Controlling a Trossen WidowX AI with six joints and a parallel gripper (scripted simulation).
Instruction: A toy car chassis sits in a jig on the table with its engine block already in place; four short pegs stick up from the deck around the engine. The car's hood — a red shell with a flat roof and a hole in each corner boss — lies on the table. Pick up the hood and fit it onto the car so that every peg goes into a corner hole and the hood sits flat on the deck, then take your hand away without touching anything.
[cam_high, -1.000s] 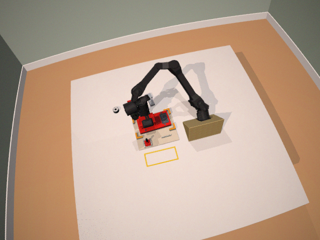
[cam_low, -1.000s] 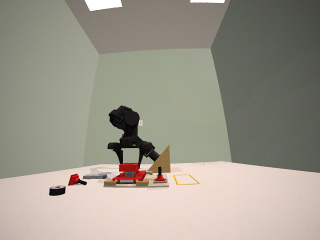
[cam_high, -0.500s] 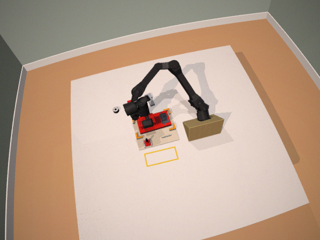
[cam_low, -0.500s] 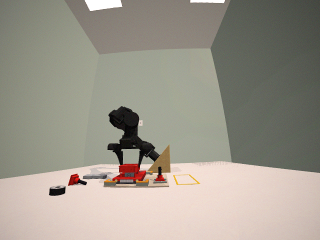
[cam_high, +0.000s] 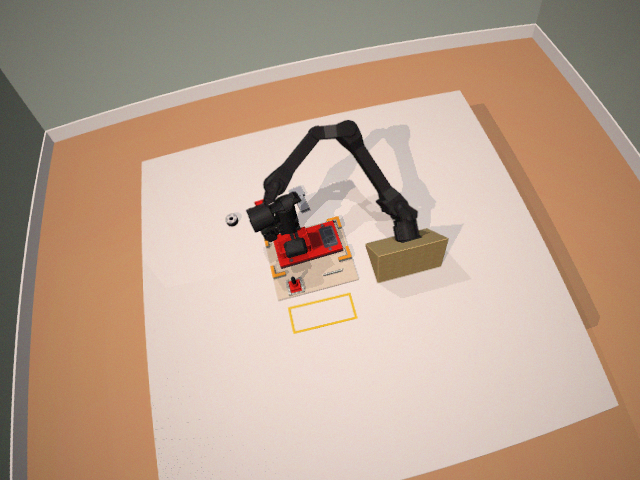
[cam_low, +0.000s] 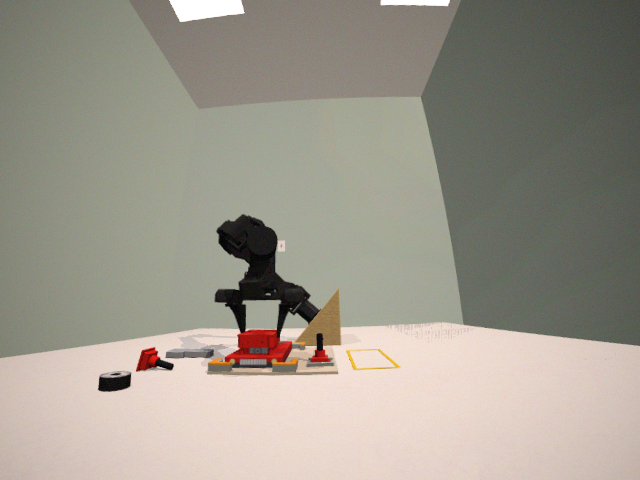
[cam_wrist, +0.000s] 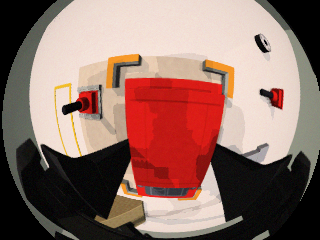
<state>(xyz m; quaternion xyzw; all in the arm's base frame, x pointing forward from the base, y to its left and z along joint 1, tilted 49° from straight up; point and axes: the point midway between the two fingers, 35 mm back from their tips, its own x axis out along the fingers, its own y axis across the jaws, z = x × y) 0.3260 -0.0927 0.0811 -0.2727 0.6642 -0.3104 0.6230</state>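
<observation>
My gripper tip is now right at the red hood. Also, from my gripper tip: grey engine block 3 cm below; then black wheel 18 cm to the right, 17 cm ahead, 4 cm below; then black post 13 cm to the left, 3 cm ahead, 2 cm below.
</observation>
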